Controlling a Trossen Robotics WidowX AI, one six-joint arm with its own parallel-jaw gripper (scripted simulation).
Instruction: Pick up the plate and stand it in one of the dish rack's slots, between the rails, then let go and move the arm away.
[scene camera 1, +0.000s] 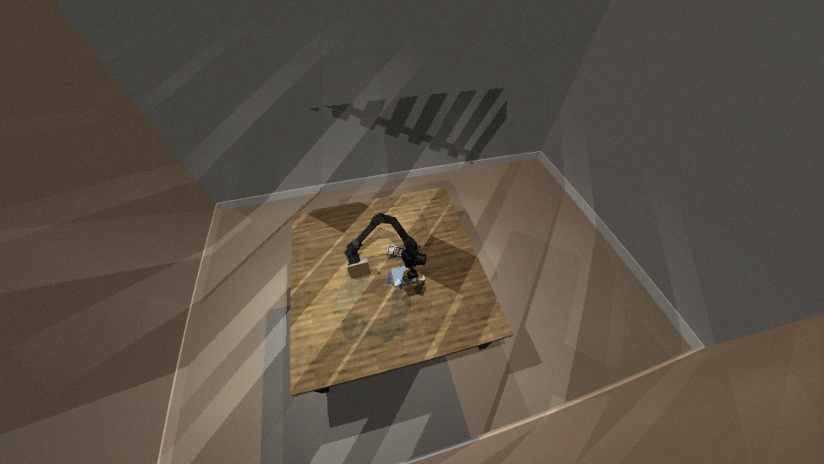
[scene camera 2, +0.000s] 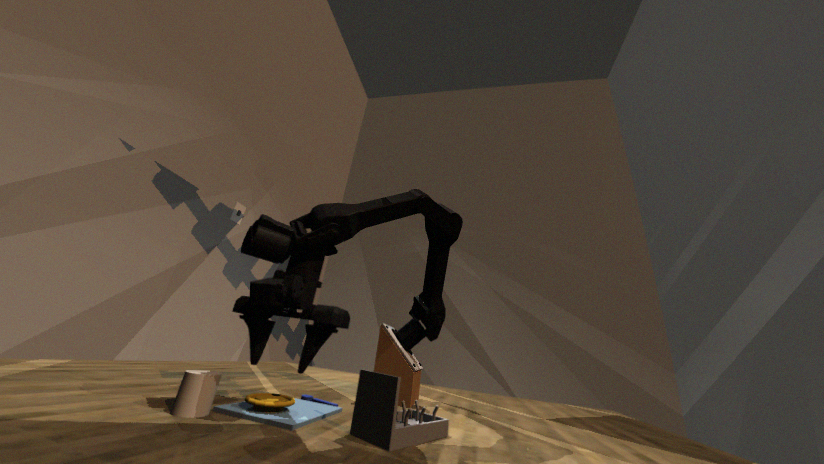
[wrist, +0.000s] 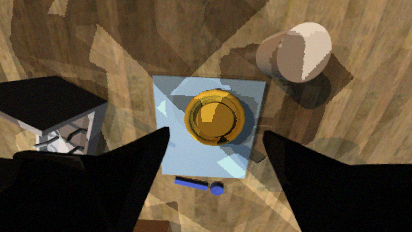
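The wrist view shows me my gripper as well, and that gripper is open and holds nothing. I can also see a yellow plate in the scene, together with a cup and a light blue mat.
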